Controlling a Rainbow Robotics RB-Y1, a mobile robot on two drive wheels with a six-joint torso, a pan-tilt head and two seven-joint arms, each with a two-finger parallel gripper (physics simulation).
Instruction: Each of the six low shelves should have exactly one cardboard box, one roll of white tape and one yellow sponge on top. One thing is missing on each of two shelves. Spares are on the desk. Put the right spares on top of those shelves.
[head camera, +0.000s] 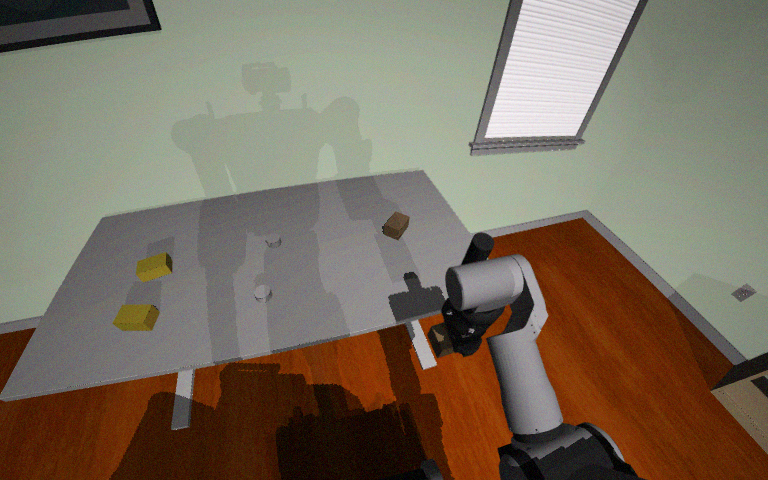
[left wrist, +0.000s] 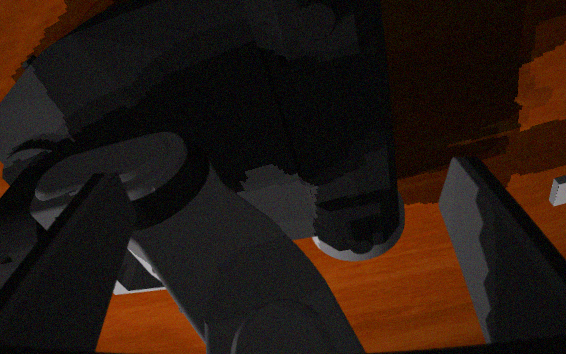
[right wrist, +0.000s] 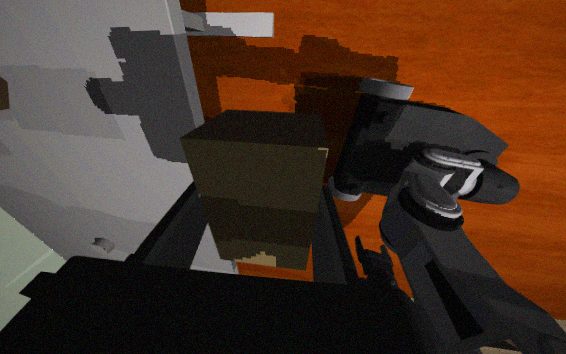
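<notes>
My right gripper (head camera: 451, 335) (right wrist: 265, 189) is shut on a brown cardboard box (head camera: 439, 341) (right wrist: 257, 172), held upright just off the front edge of the grey desk (head camera: 362, 271) (right wrist: 60, 165), near its right end. My left gripper (left wrist: 283, 188) is open, with no object between its fingers. A spare cardboard box (head camera: 395, 225) (right wrist: 3, 94) lies on the desk at the back right. Two white tape rolls (head camera: 273, 242) (head camera: 262, 293) stand mid-desk; one small white roll (right wrist: 103, 244) shows in the right wrist view. Two yellow sponges (head camera: 154, 266) (head camera: 135, 317) lie at the left.
A beige piece of furniture with a dark top (head camera: 750, 396) is cut off at the lower right; I cannot tell if it is a low shelf. Desk legs (head camera: 421, 345) (head camera: 182, 399) stand on the wooden floor (head camera: 606, 316). Green walls rise behind the desk and at the right.
</notes>
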